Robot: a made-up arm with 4 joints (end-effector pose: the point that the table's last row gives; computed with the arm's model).
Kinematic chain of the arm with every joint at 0, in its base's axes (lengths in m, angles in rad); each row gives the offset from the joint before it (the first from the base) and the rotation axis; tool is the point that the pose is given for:
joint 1: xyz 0 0 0.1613 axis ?
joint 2: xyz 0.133 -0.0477 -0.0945 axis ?
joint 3: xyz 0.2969 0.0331 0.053 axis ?
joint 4: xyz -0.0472 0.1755 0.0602 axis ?
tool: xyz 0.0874 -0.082 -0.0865
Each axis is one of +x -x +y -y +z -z.
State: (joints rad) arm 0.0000 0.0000 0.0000 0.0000
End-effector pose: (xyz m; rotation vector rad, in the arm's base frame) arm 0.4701 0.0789 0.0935 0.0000 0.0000 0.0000
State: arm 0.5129 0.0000 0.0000 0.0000
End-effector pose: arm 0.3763 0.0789 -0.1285 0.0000 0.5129 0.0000
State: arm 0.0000 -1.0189 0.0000 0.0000
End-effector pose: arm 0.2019 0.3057 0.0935 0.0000 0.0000 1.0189
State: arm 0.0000 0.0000 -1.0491 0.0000
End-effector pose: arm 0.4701 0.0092 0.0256 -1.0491 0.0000 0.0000
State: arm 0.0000 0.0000 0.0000 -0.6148
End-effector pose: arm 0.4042 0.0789 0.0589 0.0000 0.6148 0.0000
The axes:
joint 1: +y
joint 2: -z
joint 3: +x
joint 4: -y

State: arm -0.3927 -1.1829 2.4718 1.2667
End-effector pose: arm 0.3740 0.2412 0.2342 1.8473 0.3616 -0.3887
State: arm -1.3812 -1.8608 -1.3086 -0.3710
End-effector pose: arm 0.1503 0.2376 0.1737 -2.0404 -1.8564 0.3617
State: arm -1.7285 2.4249 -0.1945 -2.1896
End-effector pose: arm 0.0015 -0.2320 0.2862 2.3024 0.4425 0.8450
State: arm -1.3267 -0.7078 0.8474 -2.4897
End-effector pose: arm -0.0269 0.0643 0.3796 -0.9726 1.3449 0.5924
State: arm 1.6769 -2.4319 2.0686 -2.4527
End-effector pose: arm -0.0025 0.0916 0.0762 -0.2046 0.4854 -1.1967
